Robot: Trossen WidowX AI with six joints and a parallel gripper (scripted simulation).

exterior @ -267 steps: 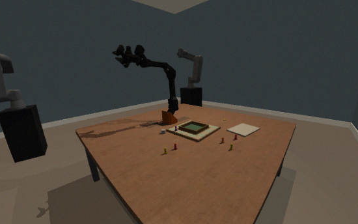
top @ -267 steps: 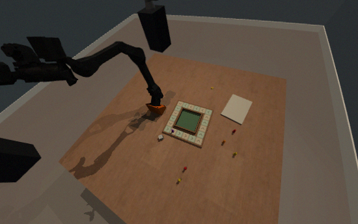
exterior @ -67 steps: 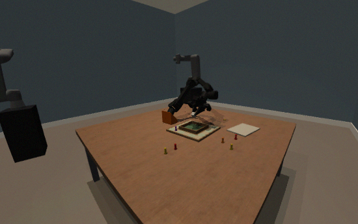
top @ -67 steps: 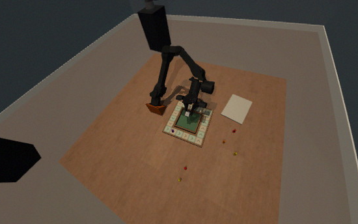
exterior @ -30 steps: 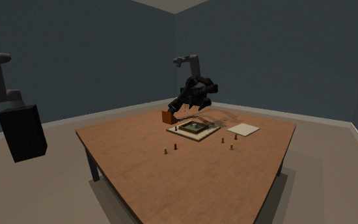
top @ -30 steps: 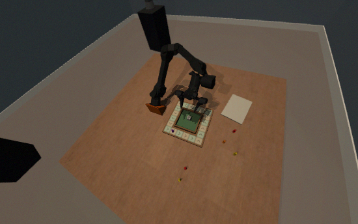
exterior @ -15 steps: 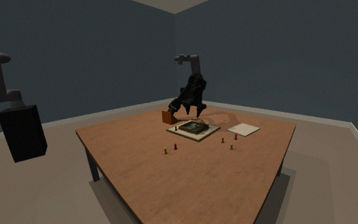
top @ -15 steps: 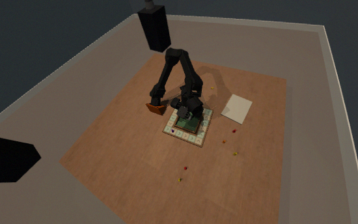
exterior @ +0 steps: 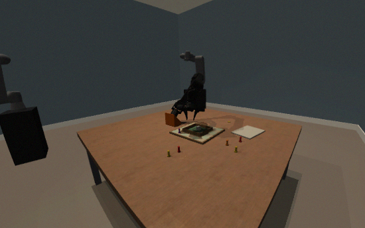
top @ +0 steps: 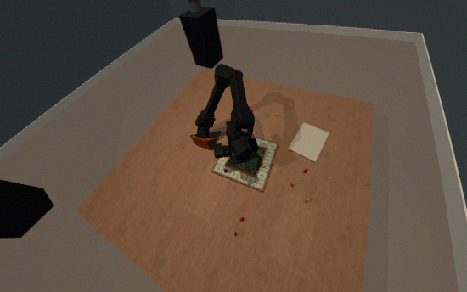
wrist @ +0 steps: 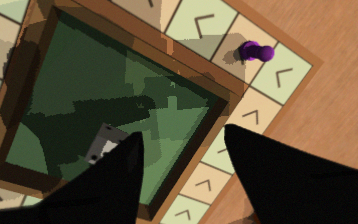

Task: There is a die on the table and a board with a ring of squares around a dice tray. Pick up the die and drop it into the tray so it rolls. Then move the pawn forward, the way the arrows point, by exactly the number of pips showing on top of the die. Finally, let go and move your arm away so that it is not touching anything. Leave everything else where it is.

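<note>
Now: gripper tip 4 cm past the purple pawn, 7 cm to the left of it and 7 cm above it. From my gripper tip the other things lie so: white sheet 27 cm ahead, 31 cm to the left, 9 cm below; grey die 1 cm ahead, 7 cm to the left, 7 cm below; green dice tray 2 cm ahead, 5 cm to the left, 9 cm below.
</note>
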